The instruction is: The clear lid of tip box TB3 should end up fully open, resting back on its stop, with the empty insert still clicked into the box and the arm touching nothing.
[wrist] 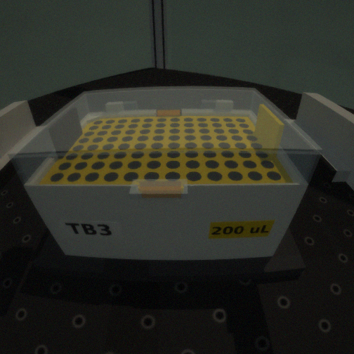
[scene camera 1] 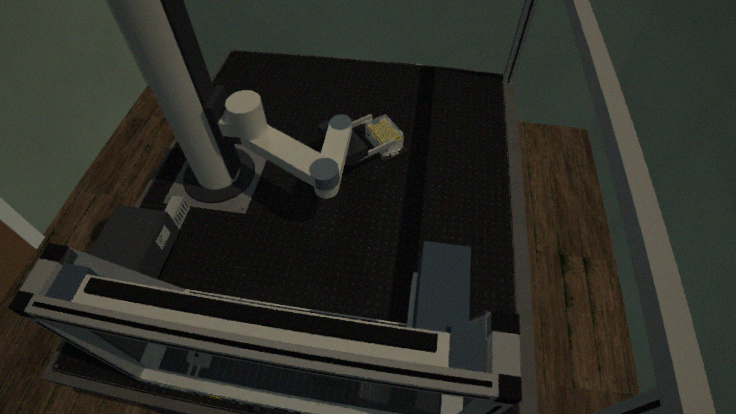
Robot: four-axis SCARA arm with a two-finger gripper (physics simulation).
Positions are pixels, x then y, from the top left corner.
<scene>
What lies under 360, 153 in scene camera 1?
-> The gripper.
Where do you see a clear lid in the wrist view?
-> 157, 139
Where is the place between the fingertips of the gripper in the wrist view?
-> At 162, 107
</scene>
